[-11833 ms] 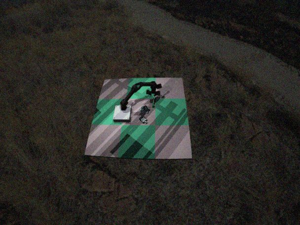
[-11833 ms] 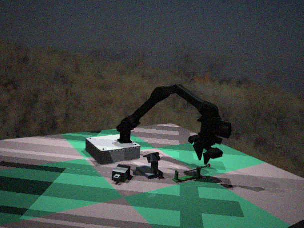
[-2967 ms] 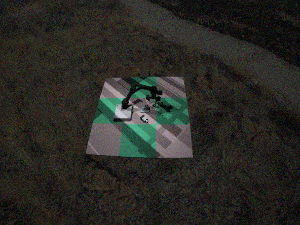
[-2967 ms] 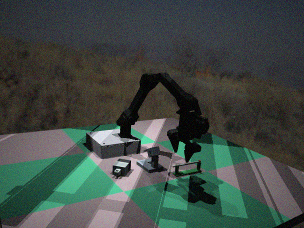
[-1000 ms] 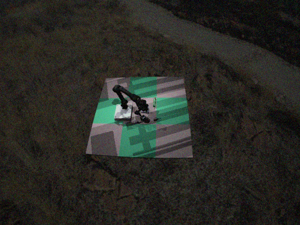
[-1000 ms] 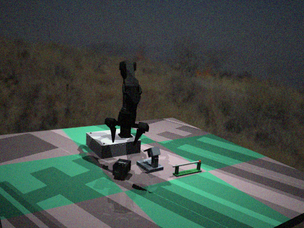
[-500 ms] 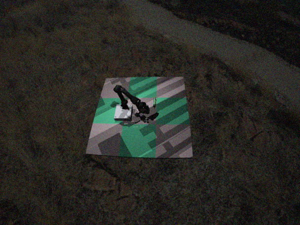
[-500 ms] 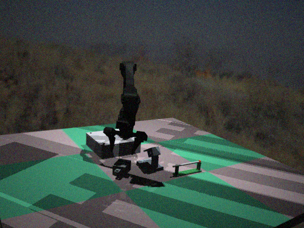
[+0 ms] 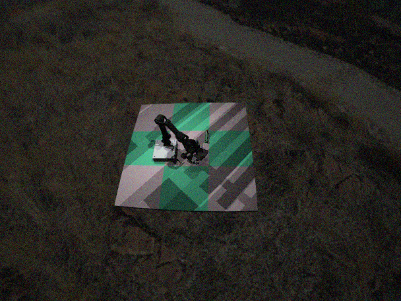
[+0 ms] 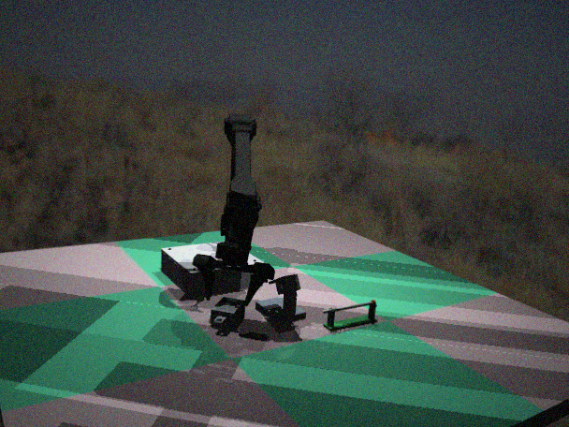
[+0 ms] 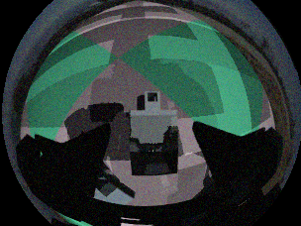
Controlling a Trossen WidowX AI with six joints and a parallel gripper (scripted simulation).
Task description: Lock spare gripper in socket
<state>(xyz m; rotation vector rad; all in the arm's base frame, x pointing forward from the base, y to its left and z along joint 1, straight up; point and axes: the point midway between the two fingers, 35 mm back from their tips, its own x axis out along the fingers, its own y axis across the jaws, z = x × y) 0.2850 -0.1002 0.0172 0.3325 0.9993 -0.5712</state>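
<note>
Now: the spare gripper 30 mm below my gripper tip and 10 mm behind it. Round my gripper tip: green cradle 300 mm to the left, 60 mm ahead, 30 mm below; then mount socket 160 mm to the left, 30 mm behind, 10 mm below.
</note>
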